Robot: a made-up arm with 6 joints. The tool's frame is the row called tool.
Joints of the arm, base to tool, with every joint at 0 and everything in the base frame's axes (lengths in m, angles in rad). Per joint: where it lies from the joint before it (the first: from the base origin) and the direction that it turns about. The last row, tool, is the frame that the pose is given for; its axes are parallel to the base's.
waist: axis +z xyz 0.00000 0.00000 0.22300
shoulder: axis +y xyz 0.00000 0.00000 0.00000
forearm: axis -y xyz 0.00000 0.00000 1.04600
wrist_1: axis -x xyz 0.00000 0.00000 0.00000
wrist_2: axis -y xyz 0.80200 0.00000 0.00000
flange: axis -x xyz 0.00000 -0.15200 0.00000
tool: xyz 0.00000 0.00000 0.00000
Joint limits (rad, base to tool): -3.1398..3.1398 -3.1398..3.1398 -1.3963..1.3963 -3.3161..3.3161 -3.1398..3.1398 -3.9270..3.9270
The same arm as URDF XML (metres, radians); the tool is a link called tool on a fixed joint. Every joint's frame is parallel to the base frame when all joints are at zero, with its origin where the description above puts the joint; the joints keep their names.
<robot name="arm">
  <link name="base_link"/>
  <link name="link1"/>
  <link name="link2"/>
  <link name="link3"/>
  <link name="link4"/>
  <link name="link5"/>
  <link name="link6"/>
  <link name="tool"/>
  <joint name="waist" type="revolute">
    <parent link="base_link"/>
    <child link="link1"/>
    <origin xyz="0.0000 0.0000 0.2230"/>
    <axis xyz="0 0 1"/>
    <limit lower="-3.1398" upper="3.1398"/>
  </joint>
  <joint name="shoulder" type="revolute">
    <parent link="link1"/>
    <child link="link2"/>
    <origin xyz="0.0000 0.0000 0.0000"/>
    <axis xyz="0 1 0"/>
    <limit lower="-3.1398" upper="3.1398"/>
  </joint>
  <joint name="forearm" type="revolute">
    <parent link="link2"/>
    <child link="link3"/>
    <origin xyz="0.0000 0.0000 1.0460"/>
    <axis xyz="0 -1 0"/>
    <limit lower="-1.3963" upper="1.3963"/>
  </joint>
  <joint name="wrist_1" type="revolute">
    <parent link="link3"/>
    <child link="link4"/>
    <origin xyz="0.0000 0.0000 0.0000"/>
    <axis xyz="-1 0 0"/>
    <limit lower="-3.3161" upper="3.3161"/>
  </joint>
  <joint name="wrist_2" type="revolute">
    <parent link="link4"/>
    <child link="link5"/>
    <origin xyz="0.8020 0.0000 0.0000"/>
    <axis xyz="0 -1 0"/>
    <limit lower="-3.1398" upper="3.1398"/>
  </joint>
  <joint name="flange" type="revolute">
    <parent link="link5"/>
    <child link="link6"/>
    <origin xyz="0.0000 -0.1520 0.0000"/>
    <axis xyz="-1 0 0"/>
    <limit lower="-3.9270" upper="3.9270"/>
  </joint>
  <joint name="tool_joint" type="fixed">
    <parent link="link6"/>
    <child link="tool"/>
    <origin xyz="0.0000 0.0000 0.0000"/>
  </joint>
</robot>

